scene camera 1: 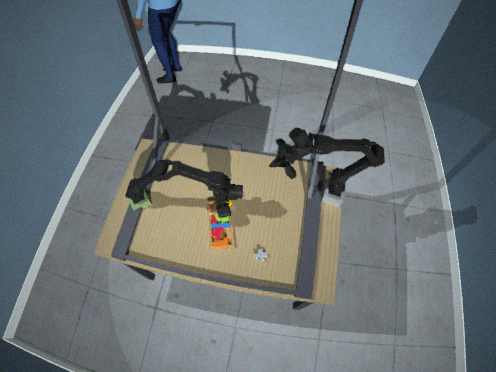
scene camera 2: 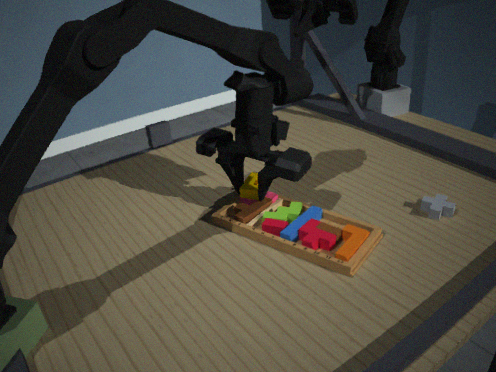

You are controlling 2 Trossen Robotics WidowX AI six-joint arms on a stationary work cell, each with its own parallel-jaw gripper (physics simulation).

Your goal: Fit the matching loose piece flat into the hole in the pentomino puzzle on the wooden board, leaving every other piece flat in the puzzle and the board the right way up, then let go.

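Places are measured from the left arm's base along level axes (x down, y left, z ahead), in centimetres.
Pixels of known places: left gripper, fingertip midpoint: (scene camera 1: 269, 166) (scene camera 2: 295, 35); right gripper, fingertip midpoint: (scene camera 1: 221, 204) (scene camera 2: 250, 196); left arm's base at its link origin: (scene camera 1: 335, 189) (scene camera 2: 383, 85); right arm's base at its link origin: (scene camera 1: 137, 196).
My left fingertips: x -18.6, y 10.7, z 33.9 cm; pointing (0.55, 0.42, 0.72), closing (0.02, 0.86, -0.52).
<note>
For each thing: its top centre in the pictures, then the offset to it from my left fingertips. "spot": a spot on its surface instead.
- yellow piece at its top centre: (scene camera 2: 255, 180) (scene camera 1: 225, 201) dx +20.9, dy +13.4, dz +16.9 cm
- wooden board at a spot on its surface: (scene camera 2: 368, 250) spot: dx +24.9, dy +35.1, dz +9.3 cm
- lime at its top centre: (scene camera 2: 282, 209) dx +23.1, dy +21.1, dz +15.9 cm
- grey cross-shaped piece at its top centre: (scene camera 2: 438, 202) (scene camera 1: 261, 254) dx +23.7, dy +32.4, dz -8.4 cm
A yellow piece (scene camera 1: 229, 203) (scene camera 2: 250, 187) is between the fingers of my right gripper (scene camera 1: 227, 204) (scene camera 2: 251, 192), low over the far left end of the wooden board (scene camera 1: 232, 237) (scene camera 2: 368, 250) in scene camera 2. I cannot tell whether it touches the pieces below. The board lies flat, right way up, with pink (scene camera 2: 272, 196), brown (scene camera 2: 253, 210), lime (scene camera 2: 285, 212), red (scene camera 2: 275, 226), blue (scene camera 2: 302, 223) and orange (scene camera 2: 353, 241) pieces in it. A strip of bare board shows beside the brown piece; the fingers partly hide that end. My left gripper (scene camera 1: 282, 166) is shut and empty, high over the table's back right.
A grey cross-shaped piece (scene camera 1: 260, 254) (scene camera 2: 438, 206) lies loose on the table, right of the board. Dark frame posts rise at both sides of the table. A person (scene camera 1: 162, 32) stands beyond the back left in scene camera 1.
</note>
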